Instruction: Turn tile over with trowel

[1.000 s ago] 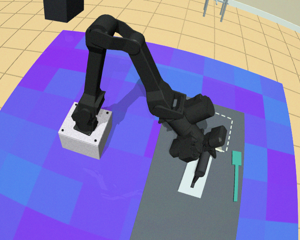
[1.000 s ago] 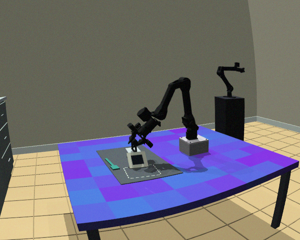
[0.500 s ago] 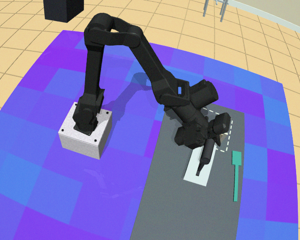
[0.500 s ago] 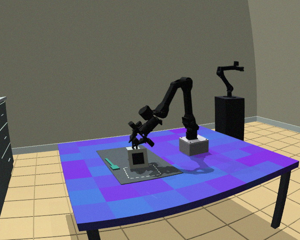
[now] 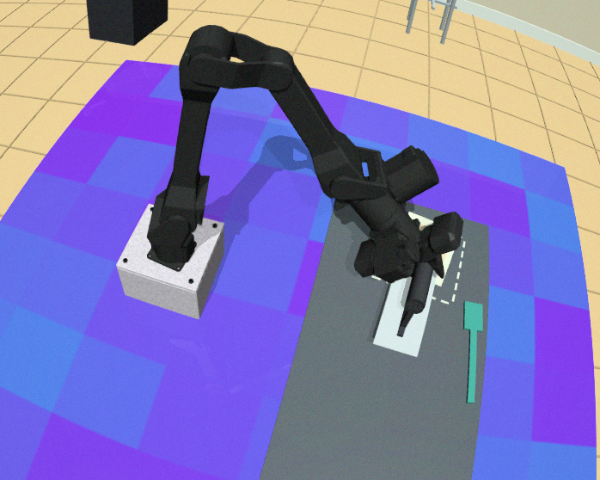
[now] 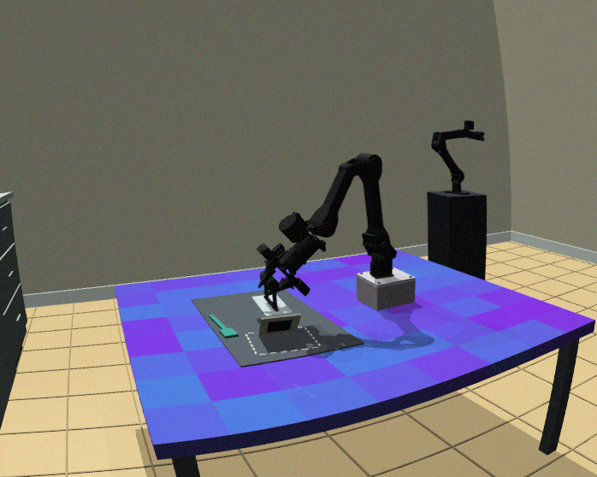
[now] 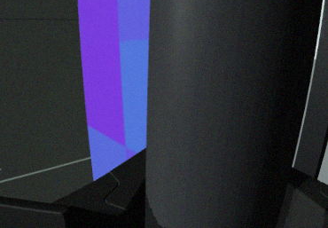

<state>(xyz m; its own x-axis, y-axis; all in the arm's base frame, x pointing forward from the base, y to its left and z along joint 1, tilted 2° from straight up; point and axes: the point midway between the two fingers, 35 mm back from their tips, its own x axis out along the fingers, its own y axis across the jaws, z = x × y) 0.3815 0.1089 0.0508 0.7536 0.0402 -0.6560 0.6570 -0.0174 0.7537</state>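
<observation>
My gripper tip is 1 cm past the dark mat, 6 cm to the left of it and 13 cm above it. Also, from my gripper tip: cream tile: 2 cm behind, 11 cm to the left, 8 cm below; green trowel: 12 cm ahead, 2 cm to the right, 10 cm below.
</observation>
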